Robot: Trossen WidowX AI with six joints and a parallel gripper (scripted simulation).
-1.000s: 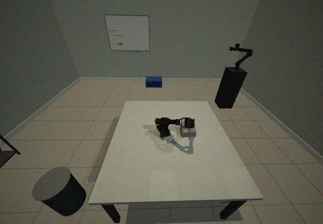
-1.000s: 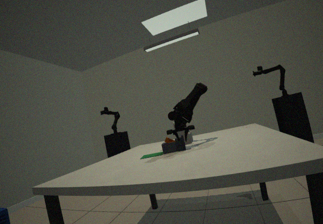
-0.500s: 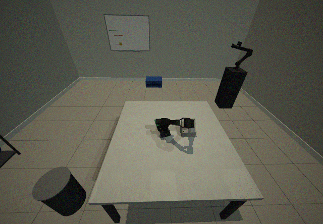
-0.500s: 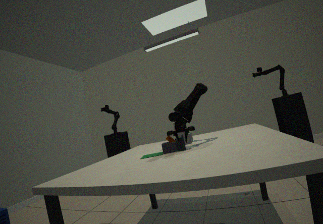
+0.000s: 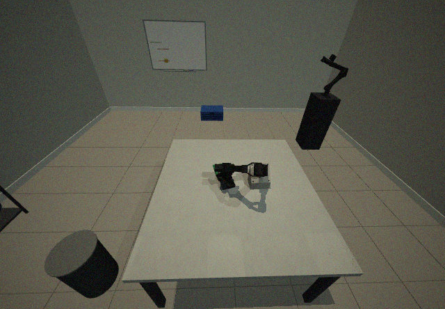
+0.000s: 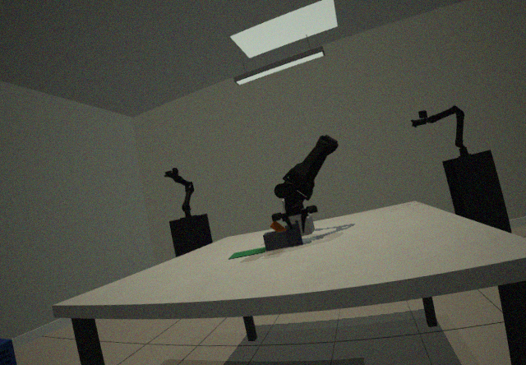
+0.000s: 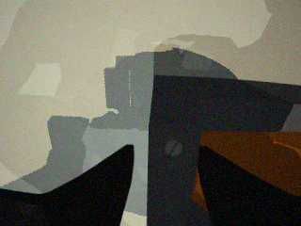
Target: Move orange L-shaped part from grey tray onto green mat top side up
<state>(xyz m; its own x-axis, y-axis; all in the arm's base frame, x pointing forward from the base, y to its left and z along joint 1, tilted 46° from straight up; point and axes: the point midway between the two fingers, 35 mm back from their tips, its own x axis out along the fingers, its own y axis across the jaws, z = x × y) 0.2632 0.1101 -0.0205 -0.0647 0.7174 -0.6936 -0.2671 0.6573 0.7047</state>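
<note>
My gripper tip is 1 cm short of the orange L-shaped part, 5 cm to the left of it and 1 cm below it. Round my gripper tip: green mat 5 cm ahead, 22 cm to the right, 5 cm below; then dark grey tray 1 cm ahead, 7 cm to the right, 5 cm below.
</note>
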